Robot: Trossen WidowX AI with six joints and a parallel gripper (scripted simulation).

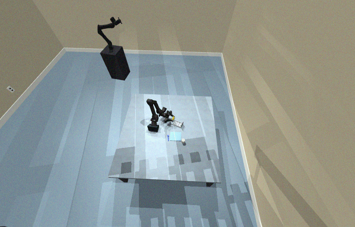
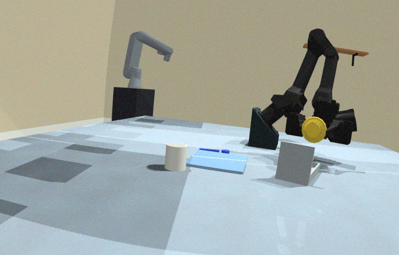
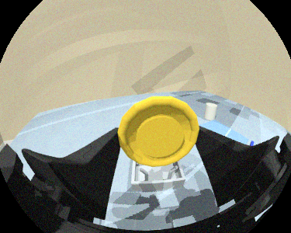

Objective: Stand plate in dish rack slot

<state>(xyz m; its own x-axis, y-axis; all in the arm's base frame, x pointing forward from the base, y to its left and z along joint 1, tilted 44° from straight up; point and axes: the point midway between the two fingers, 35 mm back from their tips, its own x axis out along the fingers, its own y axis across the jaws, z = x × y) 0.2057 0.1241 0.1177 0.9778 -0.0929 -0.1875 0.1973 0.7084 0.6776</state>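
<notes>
Now: the grey dish rack 60 mm ahead of my gripper tip, 20 mm to the right of it and 80 mm below it. Also, from my gripper tip: blue spoon: 20 mm behind, 250 mm to the right, 100 mm below; yellow plate: 10 mm behind; light blue mat: 70 mm ahead, 210 mm to the right, 100 mm below.
</notes>
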